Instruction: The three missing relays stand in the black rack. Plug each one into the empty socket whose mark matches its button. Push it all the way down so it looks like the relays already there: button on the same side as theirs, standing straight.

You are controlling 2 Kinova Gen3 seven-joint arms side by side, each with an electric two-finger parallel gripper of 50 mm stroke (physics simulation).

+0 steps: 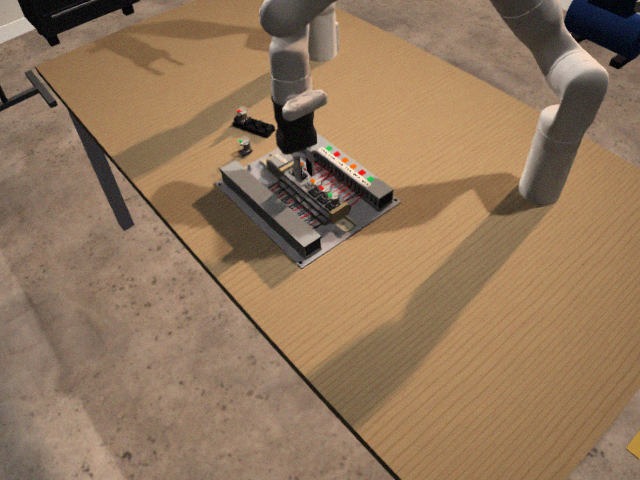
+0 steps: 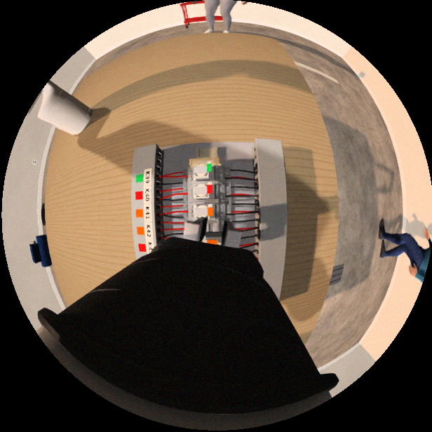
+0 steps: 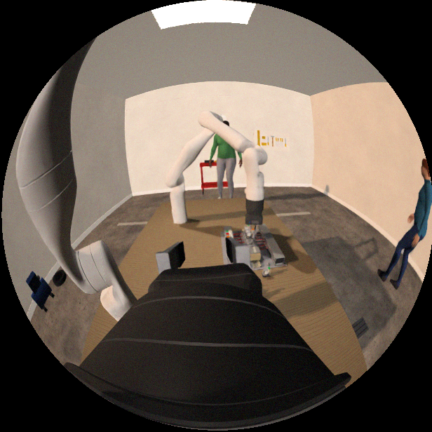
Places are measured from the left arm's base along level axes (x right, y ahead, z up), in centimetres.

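Where they show: left gripper, between the fingertips: [image 1: 304,175]; left arm's base, origin of its link: [image 1: 539,190]; right arm's base, origin of its link: [image 1: 321,53].
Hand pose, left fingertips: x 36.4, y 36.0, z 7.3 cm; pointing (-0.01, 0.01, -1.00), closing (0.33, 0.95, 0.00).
Things, the pixels of their top centre, and the offset from my left fingertips. "spot": a spot on its surface instead.
- relay with an orange button, centre of its top: [image 1: 298,162] dz +2.2, dx +2.0, dy -0.5 cm
- panel, a spot on its surface: [image 1: 356,219] spot: dz -7.0, dx -11.7, dy -2.6 cm
- relay with a red button, centre of its top: [image 1: 241,109] dz -2.5, dx +30.8, dy -9.1 cm
- black rack, a spot on its surface: [image 1: 255,127] spot: dz -5.8, dx +26.1, dy -9.1 cm
- relay with a green button, centre of its top: [image 1: 243,139] dz -2.9, dx +21.9, dy -1.9 cm
- table-edge side, a spot on its surface: [image 1: 268,209] spot: dz -3.1, dx +1.1, dy +9.7 cm
My left gripper [image 1: 303,168] [image 2: 214,227] is shut on a relay with an orange button [image 1: 301,164] [image 2: 212,242], upright over the socket row of the panel [image 1: 356,219], next to the seated orange relay [image 2: 201,210]. The fingers hide its base, so I cannot tell how deep it sits. Seated relays with a red button [image 2: 201,191] and a green button [image 2: 201,171] follow in the row. A relay with a red button [image 1: 241,116] stands at the end of the black rack [image 1: 255,127]. A relay with a green button [image 1: 245,147] [image 3: 266,273] stands apart between rack and panel. My right gripper [image 3: 204,248] is open and empty.
Two grey ducts, one on the table-edge side [image 1: 268,209] [image 2: 270,200] and one with the coloured marks and labels [image 1: 381,193] [image 2: 145,155], flank the socket row. Red and black wires run between them. The left arm [image 1: 290,67] [image 3: 254,185] stands over the panel.
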